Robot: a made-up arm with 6 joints. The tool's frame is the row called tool. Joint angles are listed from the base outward. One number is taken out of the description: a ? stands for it. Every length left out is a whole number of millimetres.
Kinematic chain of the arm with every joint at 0, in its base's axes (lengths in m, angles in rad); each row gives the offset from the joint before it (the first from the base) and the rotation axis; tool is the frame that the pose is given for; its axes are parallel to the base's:
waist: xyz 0 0 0.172 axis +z
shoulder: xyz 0 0 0 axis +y
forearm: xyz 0 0 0.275 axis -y
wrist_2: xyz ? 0 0 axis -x
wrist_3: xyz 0 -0.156 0 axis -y
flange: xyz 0 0 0 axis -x
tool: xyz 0 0 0
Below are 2 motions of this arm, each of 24 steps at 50 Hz.
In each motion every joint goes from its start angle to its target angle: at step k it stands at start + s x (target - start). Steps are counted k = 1, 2, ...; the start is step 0. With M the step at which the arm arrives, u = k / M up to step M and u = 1 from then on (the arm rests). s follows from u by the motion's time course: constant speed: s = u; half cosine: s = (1 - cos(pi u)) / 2; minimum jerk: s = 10 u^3 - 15 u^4 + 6 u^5.
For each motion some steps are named. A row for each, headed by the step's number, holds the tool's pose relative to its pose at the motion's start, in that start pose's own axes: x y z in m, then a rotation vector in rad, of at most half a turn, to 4 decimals.
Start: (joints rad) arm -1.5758 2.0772 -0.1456 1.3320 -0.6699 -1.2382
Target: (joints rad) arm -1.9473 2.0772 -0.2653 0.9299 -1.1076 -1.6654
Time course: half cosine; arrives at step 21
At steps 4, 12, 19, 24:
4: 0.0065 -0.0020 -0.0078 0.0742 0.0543 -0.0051
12: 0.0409 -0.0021 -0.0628 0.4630 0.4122 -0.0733
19: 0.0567 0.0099 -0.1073 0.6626 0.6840 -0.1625
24: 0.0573 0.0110 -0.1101 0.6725 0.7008 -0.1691

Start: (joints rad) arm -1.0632 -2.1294 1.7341 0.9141 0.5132 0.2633
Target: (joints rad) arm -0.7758 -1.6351 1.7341 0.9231 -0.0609 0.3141
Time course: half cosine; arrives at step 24
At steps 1, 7, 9, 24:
1: -0.0007 0.0012 -0.0011 -0.0004 0.0040 0.0025
7: -0.0372 0.0543 -0.0516 -0.0210 0.1825 0.1135
9: -0.0632 0.0836 -0.0813 -0.0348 0.2891 0.1782
24: -0.2861 0.2247 -0.2421 -0.1344 0.9529 0.5641

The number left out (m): 0.558
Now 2 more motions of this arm.
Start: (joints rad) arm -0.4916 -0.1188 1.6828 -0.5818 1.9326 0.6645
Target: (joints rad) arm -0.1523 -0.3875 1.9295 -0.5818 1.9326 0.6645
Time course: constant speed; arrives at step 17
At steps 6, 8, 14, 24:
6: 0.0979 0.0585 -0.0068 0.0235 -0.0554 -0.2092
8: 0.1346 0.0713 -0.0096 0.0281 -0.0774 -0.2782
14: 0.2529 0.0874 -0.0184 0.0324 -0.1543 -0.4819
24: 0.3147 0.0826 -0.0224 0.0293 -0.1988 -0.5812

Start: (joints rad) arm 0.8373 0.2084 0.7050 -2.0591 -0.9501 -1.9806
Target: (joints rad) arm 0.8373 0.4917 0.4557 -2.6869 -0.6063 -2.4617
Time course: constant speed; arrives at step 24
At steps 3, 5, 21, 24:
3: -0.0081 0.0173 0.0336 0.1532 0.0583 0.0571
5: -0.0141 0.0278 0.0557 0.2547 0.0989 0.0962
21: -0.0739 0.0868 0.2188 1.0340 0.4956 0.4265
24: -0.0874 0.0939 0.2464 1.1698 0.5880 0.4900

